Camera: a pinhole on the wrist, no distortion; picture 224 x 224 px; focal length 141.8 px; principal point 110.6 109.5 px. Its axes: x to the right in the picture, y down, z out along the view. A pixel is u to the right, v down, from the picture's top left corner.
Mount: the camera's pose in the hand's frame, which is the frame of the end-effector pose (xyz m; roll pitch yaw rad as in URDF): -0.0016 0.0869 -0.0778 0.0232 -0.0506 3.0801
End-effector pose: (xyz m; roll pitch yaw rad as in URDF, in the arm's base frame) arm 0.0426 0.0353 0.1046 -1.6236 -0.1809 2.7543
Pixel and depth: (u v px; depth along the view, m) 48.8 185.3 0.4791
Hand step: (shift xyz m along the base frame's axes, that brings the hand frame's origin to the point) -0.3244 -0.3045 0.1871
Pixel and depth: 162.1 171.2 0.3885
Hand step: 0.0061 -0.3526 0.0237
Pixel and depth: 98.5 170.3 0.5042
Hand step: -0.1972 -0.3886 0.1068
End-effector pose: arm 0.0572 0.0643 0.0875 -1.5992 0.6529 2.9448
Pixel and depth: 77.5 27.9 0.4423
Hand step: 0.0347 -0.3565 -0.3654
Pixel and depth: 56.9 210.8 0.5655
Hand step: -0.4468 -0.4148 0.1098
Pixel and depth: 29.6 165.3 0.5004
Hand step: -0.3756 -0.3484 -0.0970
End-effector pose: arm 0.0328 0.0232 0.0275 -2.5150 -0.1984 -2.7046
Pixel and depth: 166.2 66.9 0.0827
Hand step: -0.0260 0.0872 -0.0765
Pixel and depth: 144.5 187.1 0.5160
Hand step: 0.2278 -0.3432 -0.2784
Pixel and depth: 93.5 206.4 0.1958
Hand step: 0.0108 -0.1118 -0.0649
